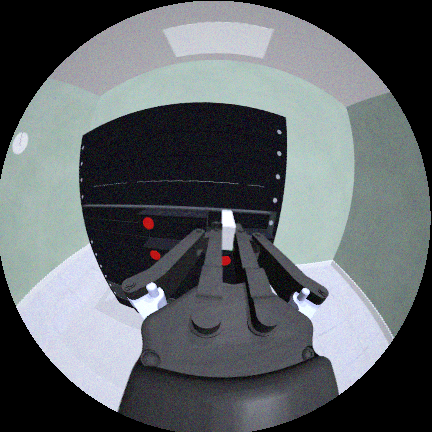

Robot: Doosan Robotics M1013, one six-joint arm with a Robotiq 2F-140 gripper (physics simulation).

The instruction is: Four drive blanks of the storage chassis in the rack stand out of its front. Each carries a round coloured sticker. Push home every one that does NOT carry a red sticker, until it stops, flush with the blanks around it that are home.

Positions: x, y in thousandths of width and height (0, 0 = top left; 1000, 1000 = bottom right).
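Observation:
There is a black rack (304, 522) that I can see, and along with it I see my gripper (522, 506).

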